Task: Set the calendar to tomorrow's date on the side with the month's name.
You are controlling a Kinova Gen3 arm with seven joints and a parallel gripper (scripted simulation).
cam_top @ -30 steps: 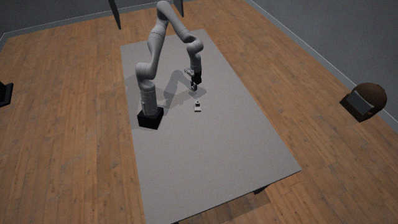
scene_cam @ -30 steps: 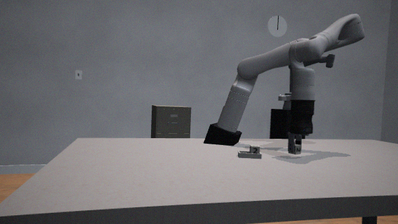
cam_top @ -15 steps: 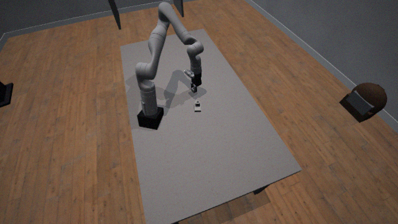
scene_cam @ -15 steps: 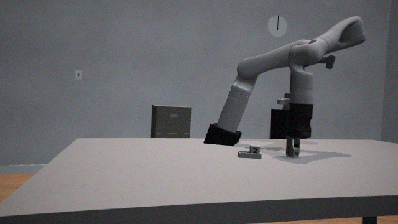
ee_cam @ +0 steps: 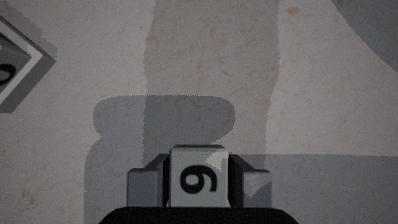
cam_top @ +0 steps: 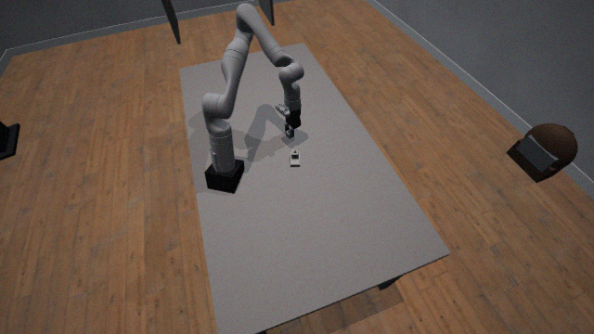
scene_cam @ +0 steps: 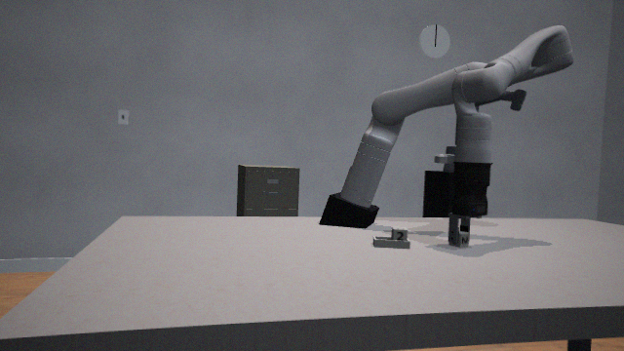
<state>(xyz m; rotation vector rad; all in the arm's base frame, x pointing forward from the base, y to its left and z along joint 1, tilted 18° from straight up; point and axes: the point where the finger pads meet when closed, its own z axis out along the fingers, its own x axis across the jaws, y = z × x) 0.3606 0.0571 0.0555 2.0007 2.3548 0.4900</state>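
Right now my hand is 1 cm above the digit cube. The rest, counted from my hand: calendar tray (15 cm to the right, 5 cm behind, 2 cm below).
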